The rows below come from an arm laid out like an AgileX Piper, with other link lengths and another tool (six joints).
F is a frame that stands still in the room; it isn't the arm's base.
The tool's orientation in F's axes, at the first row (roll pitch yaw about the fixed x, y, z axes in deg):
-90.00, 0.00, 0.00
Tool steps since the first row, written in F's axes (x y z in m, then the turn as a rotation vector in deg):
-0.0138, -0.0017, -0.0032, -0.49, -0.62, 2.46
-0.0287, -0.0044, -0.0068, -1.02, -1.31, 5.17
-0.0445, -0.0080, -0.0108, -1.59, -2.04, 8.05
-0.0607, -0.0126, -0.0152, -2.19, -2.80, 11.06
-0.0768, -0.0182, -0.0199, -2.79, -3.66, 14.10
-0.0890, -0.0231, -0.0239, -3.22, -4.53, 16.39
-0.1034, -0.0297, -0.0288, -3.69, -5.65, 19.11
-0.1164, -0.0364, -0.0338, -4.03, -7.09, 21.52
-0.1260, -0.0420, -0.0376, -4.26, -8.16, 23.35
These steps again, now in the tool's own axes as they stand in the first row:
-0.0138, 0.0032, -0.0017, -0.49, -2.46, -0.62
-0.0287, 0.0068, -0.0044, -1.02, -5.17, -1.31
-0.0445, 0.0108, -0.0080, -1.59, -8.05, -2.04
-0.0607, 0.0152, -0.0126, -2.19, -11.06, -2.80
-0.0768, 0.0199, -0.0182, -2.79, -14.10, -3.66
-0.0890, 0.0239, -0.0231, -3.22, -16.39, -4.53
-0.1034, 0.0288, -0.0297, -3.69, -19.11, -5.65
-0.1164, 0.0338, -0.0364, -4.03, -21.52, -7.09
-0.1260, 0.0376, -0.0420, -4.26, -23.35, -8.16

